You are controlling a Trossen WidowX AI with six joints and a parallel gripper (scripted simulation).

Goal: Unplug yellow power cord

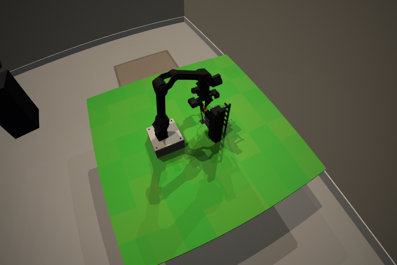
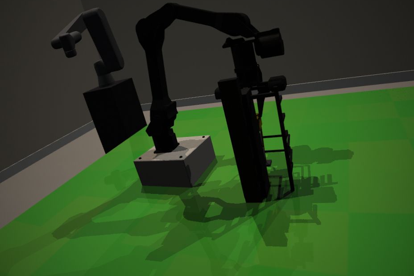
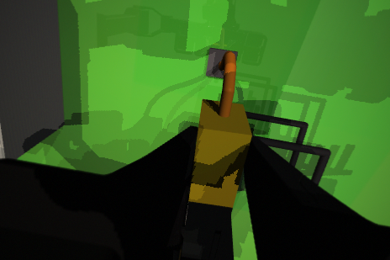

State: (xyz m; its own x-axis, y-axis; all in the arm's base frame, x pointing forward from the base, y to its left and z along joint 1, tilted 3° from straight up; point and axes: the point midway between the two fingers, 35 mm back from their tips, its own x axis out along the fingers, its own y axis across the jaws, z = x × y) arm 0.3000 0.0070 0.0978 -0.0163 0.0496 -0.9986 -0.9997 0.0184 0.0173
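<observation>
Now: the yellow plug 3 cm to the right of my gripper tip.
</observation>
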